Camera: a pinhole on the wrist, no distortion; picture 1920 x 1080 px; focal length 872.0 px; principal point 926.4 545.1 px. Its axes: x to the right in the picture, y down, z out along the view. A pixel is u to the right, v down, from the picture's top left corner.
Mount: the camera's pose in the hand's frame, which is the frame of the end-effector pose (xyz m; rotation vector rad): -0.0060 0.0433 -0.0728 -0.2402 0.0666 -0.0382
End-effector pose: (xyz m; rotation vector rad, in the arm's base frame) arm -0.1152 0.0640 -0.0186 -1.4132 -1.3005 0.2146
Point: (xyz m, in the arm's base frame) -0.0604 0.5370 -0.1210
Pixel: 1594 791
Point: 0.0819 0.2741 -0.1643
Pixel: outside the picture
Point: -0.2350 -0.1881 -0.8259
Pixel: outside the picture
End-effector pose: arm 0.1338 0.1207 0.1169 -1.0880 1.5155 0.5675
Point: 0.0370 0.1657 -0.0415
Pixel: 1759 1018
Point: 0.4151 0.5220 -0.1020
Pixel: 1023 248
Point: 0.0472 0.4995 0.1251
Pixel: 551 809
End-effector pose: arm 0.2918 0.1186 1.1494 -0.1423 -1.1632 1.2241
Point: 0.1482 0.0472 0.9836
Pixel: 84 1037
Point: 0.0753 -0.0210 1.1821
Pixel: 704 382
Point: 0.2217 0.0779 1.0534
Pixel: 209 713
